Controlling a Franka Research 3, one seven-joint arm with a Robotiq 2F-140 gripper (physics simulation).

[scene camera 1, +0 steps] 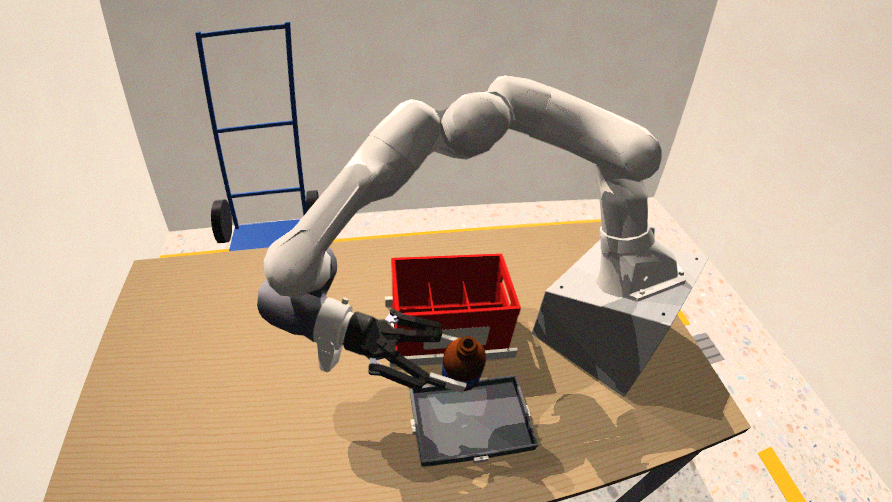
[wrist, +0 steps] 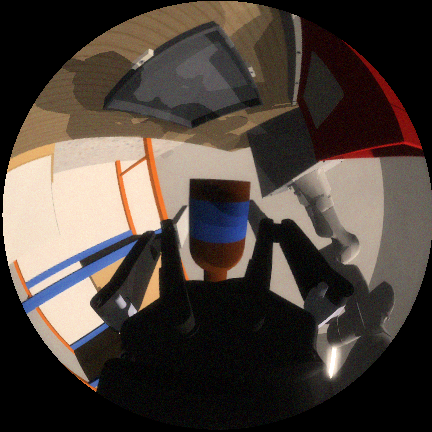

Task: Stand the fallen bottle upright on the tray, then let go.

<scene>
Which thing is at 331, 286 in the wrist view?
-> My gripper.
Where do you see a brown bottle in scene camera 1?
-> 464, 359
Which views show my gripper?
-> Scene camera 1 and the wrist view: all of them.
</scene>
